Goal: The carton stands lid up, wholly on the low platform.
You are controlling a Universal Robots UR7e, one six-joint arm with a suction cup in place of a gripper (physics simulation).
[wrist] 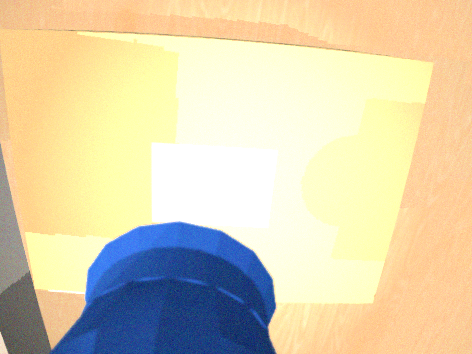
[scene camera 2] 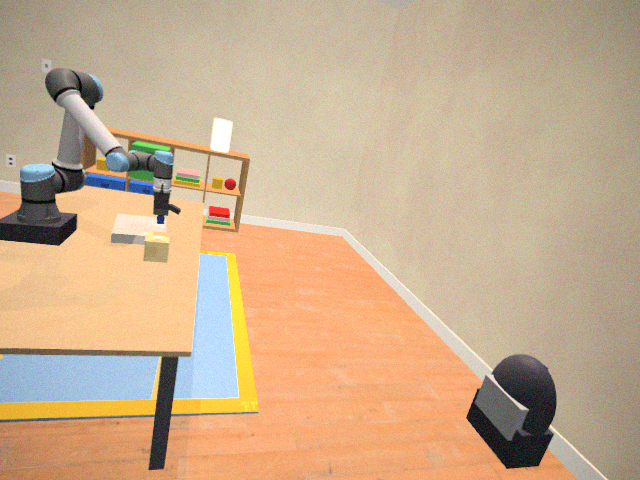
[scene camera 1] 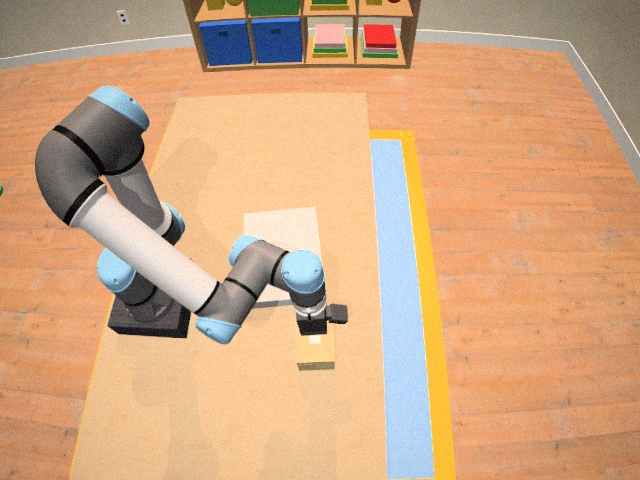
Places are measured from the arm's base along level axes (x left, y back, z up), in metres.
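Pixels of known places: end effector, tool point: (wrist: 180,305) (scene camera 2: 160,223); arm's base, origin of the base link: (scene camera 2: 40,219) (scene camera 1: 151,299).
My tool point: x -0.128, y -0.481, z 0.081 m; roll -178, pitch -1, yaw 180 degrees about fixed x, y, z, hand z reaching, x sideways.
Note:
For each thing: its middle in the pictures, then the offset to it from my tool point. "pt": a spot on its surface instead. Level surfaces: height alone.
- tan carton, body centre: (wrist: 214,148) (scene camera 1: 315,341) (scene camera 2: 157,246) dx -0.005, dy +0.004, dz -0.112 m
- low white platform, body centre: (scene camera 1: 282,255) (scene camera 2: 140,229) dx +0.284, dy +0.093, dz -0.136 m
- white label, surface spot: (wrist: 213,184) (scene camera 1: 315,335) pt dx -0.005, dy +0.002, dz -0.064 m
- wooden table, its level: dz -0.160 m
The tan carton (scene camera 1: 315,353) (scene camera 2: 156,247) (wrist: 227,98) stands on the table just in front of the low white platform (scene camera 1: 280,224) (scene camera 2: 128,229), not on it. Its lid faces up and bears a white label (wrist: 213,184) (scene camera 1: 314,339). My suction cup (wrist: 178,267) (scene camera 2: 160,219) (scene camera 1: 311,326) is blue. It hangs close above the carton's top, near the label and toward the edge nearest the platform, and holds nothing. In scene camera 2 a small gap shows between cup and lid.
The wooden table (scene camera 1: 270,143) (scene camera 2: 137,295) carries the arm's dark base (scene camera 1: 147,321) at its left. A blue mat with a yellow border (scene camera 1: 399,286) (scene camera 2: 215,333) lies on the floor beside it. A shelf unit (scene camera 1: 304,66) (scene camera 2: 244,190) stands at the wall. A dark rounded device (scene camera 2: 518,410) sits on the floor.

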